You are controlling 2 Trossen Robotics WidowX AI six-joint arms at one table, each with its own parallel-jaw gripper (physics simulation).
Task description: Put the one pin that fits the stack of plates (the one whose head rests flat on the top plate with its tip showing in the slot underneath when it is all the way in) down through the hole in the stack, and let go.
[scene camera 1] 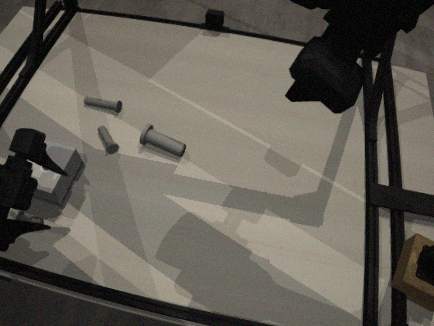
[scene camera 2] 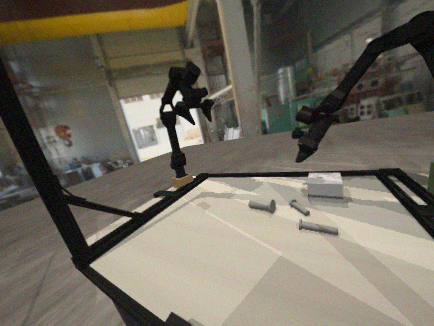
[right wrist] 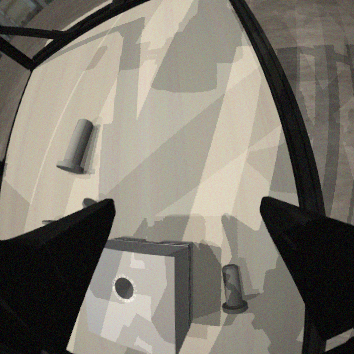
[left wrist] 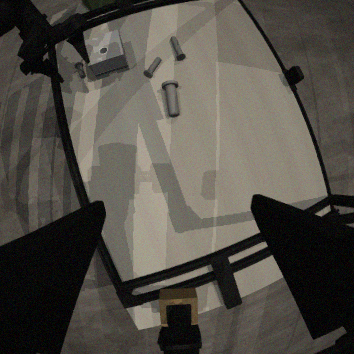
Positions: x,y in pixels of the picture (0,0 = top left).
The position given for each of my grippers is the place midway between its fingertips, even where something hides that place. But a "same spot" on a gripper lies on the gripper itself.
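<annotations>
Scene camera 1: my right gripper is visible; my left gripper is visible in scene camera 1 [303,73]. Scene camera 2: my left gripper appears in scene camera 2 [203,123], my right gripper in scene camera 2 [297,162]. Left wrist view: my left gripper appears in the left wrist view [178,205], my right gripper in the left wrist view [74,72]. Right wrist view: my right gripper is visible; my left gripper is out of frame in the right wrist view. On a grey stack of plates, [right wrist: 140,289] and [scene camera 1: 43,174] are the same spot. On my right gripper, [right wrist: 54,263] and [scene camera 1: 42,164] are likewise the same spot.
</annotations>
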